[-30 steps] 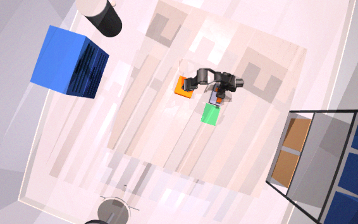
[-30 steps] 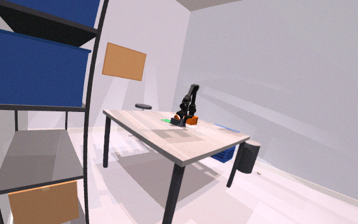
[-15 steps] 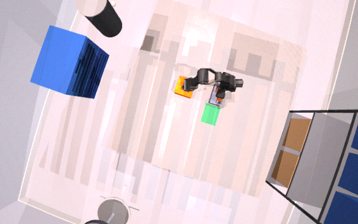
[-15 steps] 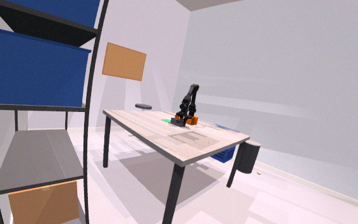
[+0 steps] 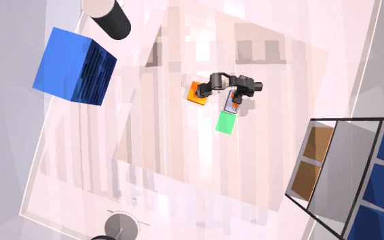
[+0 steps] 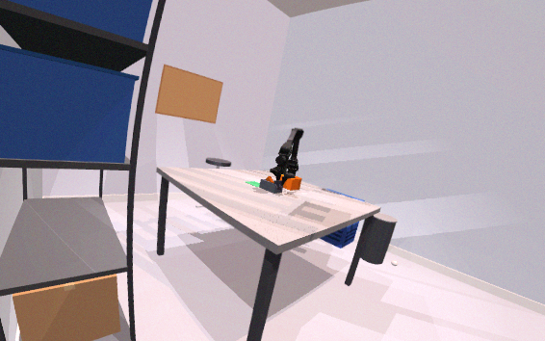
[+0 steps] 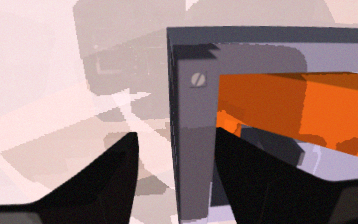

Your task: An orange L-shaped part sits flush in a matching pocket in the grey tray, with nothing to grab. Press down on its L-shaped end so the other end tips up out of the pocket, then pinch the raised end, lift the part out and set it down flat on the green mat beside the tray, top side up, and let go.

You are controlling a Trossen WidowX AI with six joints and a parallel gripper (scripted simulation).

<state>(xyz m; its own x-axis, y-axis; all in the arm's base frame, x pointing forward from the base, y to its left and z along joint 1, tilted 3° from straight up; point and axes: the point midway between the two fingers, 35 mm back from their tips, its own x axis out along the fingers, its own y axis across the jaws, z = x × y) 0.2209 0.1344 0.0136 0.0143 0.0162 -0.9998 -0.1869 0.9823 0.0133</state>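
Now: the orange L-shaped part 10 mm ahead of my gripper tip, 50 mm to the right of it and 20 mm below it. Also, from my gripper tip: green mat: 40 mm ahead, 230 mm to the right, 70 mm below.
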